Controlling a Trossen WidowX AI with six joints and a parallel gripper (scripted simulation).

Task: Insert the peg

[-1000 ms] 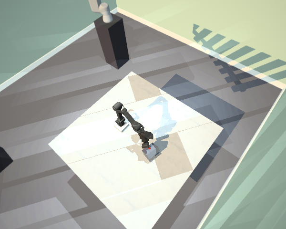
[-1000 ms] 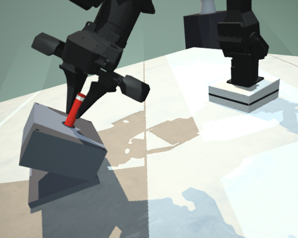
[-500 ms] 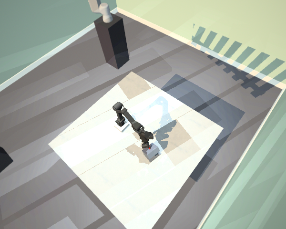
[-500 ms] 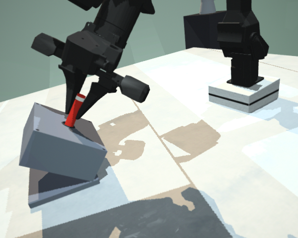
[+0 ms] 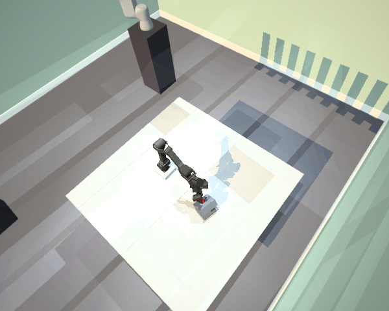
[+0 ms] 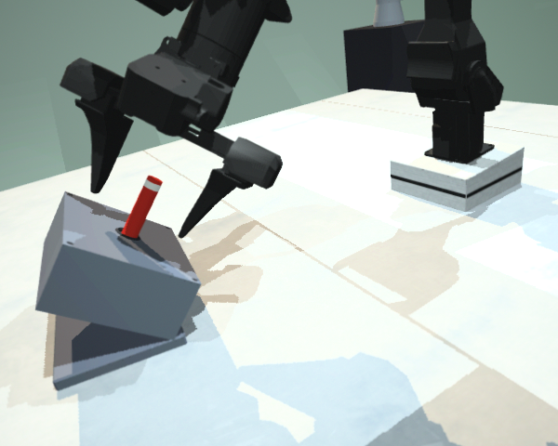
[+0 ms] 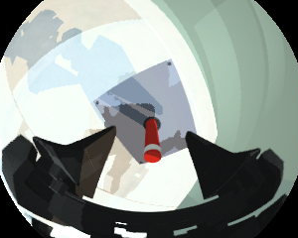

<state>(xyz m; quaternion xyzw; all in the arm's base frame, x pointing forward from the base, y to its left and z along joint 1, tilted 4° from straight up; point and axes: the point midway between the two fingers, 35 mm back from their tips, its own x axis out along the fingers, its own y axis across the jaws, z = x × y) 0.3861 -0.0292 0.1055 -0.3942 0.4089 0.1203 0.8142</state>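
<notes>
The red round peg lies 10 mm behind my gripper tip and 10 mm above it. Round my gripper tip: grey panel (30 mm ahead, 10 mm to the right, 40 mm below).
</notes>
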